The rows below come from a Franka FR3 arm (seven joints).
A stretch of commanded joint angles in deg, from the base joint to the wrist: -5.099 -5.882 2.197 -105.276 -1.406 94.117 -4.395; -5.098 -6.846 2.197 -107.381 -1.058 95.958 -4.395; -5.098 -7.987 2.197 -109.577 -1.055 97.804 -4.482; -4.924 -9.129 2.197 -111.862 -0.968 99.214 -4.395; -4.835 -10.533 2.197 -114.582 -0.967 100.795 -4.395; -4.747 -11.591 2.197 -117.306 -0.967 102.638 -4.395; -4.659 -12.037 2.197 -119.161 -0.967 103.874 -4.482; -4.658 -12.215 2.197 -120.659 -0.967 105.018 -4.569
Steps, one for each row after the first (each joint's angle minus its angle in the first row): 0.001 -0.964 0.000 -2.105 0.348 1.841 0.000; 0.001 -2.105 0.000 -4.301 0.351 3.687 -0.087; 0.175 -3.247 0.000 -6.586 0.438 5.097 0.000; 0.264 -4.651 0.000 -9.306 0.439 6.678 0.000; 0.352 -5.709 0.000 -12.030 0.439 8.521 0.000; 0.440 -6.155 0.000 -13.885 0.439 9.757 -0.087; 0.441 -6.333 0.000 -15.383 0.439 10.901 -0.174
